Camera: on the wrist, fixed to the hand. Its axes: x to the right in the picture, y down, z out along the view.
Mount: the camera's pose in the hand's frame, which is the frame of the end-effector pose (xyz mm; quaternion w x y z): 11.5 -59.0 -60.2 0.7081 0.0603 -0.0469 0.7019
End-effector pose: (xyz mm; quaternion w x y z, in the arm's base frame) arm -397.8 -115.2 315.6 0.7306 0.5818 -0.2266 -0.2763
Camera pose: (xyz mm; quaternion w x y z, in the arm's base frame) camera -358.2 -89.3 244.9 0.6656 0.2840 -0.6198 0.3036
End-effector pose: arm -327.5 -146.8 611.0 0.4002 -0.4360 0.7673 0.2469
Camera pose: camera -303.8 -225.4 633.3 0.1724 0.2656 0.8455 0.4299
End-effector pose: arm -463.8 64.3 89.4 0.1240 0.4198 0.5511 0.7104
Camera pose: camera -531.9 52.1 39.9 0.4103 -0.7249 -0.1326 -0.5372
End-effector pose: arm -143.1 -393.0 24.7 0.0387 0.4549 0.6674 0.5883
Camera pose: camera -218.3 -424.4 0.2 0.3817 -0.8205 -0.1870 -0.3822
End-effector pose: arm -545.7 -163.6 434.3 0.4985 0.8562 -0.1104 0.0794
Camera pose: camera -520.4 -84.2 417.3 0.2405 0.5626 -0.6977 0.3726
